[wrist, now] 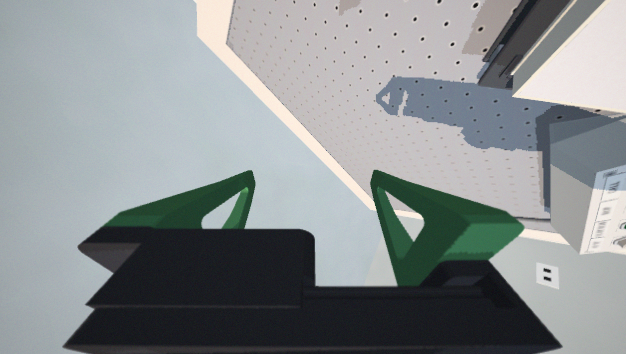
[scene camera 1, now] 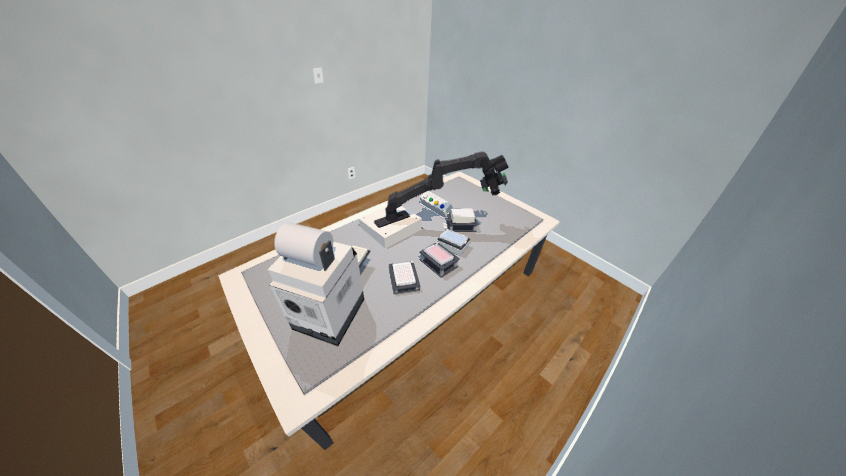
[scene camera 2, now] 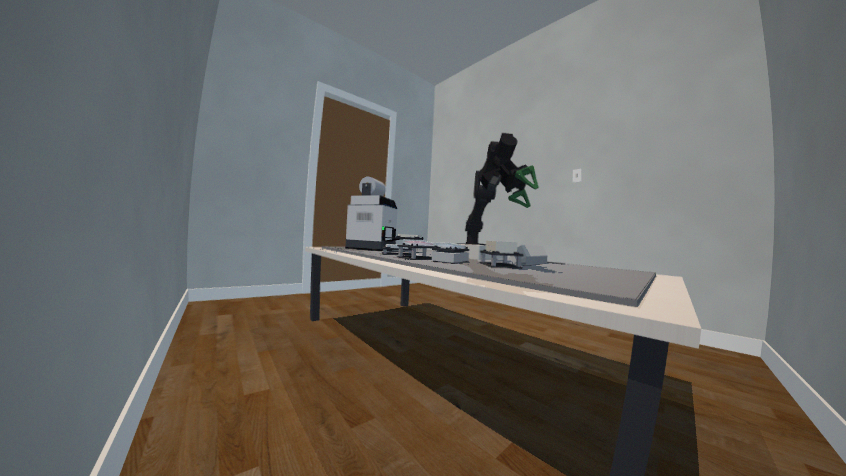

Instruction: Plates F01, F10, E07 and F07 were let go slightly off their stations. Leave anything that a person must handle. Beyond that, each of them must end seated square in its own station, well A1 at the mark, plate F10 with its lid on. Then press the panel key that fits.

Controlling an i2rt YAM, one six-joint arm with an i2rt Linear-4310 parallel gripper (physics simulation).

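Note:
My gripper (scene camera 1: 495, 184) (scene camera 2: 532, 196) (wrist: 312, 176) is open and empty, high above the far right part of the table. In scene camera 1, a white plate (scene camera 1: 404, 274), a pink plate (scene camera 1: 439, 254) and a light blue plate (scene camera 1: 454, 238) sit on dark stations in a row. A cream-topped block (scene camera 1: 463, 215) (scene camera 2: 501, 246) (wrist: 585, 60) is on a raised dark station farther right. The key panel (scene camera 1: 436, 202) (wrist: 612, 210) stands behind it, with green, yellow and blue keys showing. Plate labels, the A1 marks and exact seating are too small to read.
A large white instrument (scene camera 1: 340, 290) (scene camera 2: 363, 221) with a cylinder on top stands at the table's left end. A pale item (scene camera 1: 361, 256) is partly hidden behind it. The arm's white base (scene camera 1: 391, 232) stands near the back edge. The grey perforated mat (scene camera 1: 301, 370) covers the table.

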